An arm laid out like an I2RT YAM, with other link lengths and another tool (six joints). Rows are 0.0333 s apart.
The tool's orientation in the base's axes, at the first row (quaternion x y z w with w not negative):
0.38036, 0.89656, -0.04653, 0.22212
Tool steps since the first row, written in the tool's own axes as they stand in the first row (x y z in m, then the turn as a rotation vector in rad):
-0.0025, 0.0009, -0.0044, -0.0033, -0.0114, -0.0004
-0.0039, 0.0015, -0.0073, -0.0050, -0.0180, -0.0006
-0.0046, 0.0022, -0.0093, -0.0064, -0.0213, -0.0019
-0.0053, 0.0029, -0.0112, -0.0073, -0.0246, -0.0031
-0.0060, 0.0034, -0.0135, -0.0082, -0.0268, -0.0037
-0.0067, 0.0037, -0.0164, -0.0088, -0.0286, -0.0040
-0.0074, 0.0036, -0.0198, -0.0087, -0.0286, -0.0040
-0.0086, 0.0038, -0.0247, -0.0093, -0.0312, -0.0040
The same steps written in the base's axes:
0.0006, 0.0001, 0.0051, -0.0061, -0.0101, 0.0008
0.0008, 0.0003, 0.0084, -0.0098, -0.0159, 0.0012
0.0010, 0.0009, 0.0105, -0.0117, -0.0188, 0.0027
0.0012, 0.0014, 0.0126, -0.0139, -0.0214, 0.0038
0.0012, 0.0018, 0.0150, -0.0152, -0.0234, 0.0046
0.0007, 0.0023, 0.0179, -0.0162, -0.0250, 0.0050
-0.0001, 0.0026, 0.0213, -0.0162, -0.0249, 0.0049
-0.0010, 0.0032, 0.0262, -0.0177, -0.0272, 0.0050

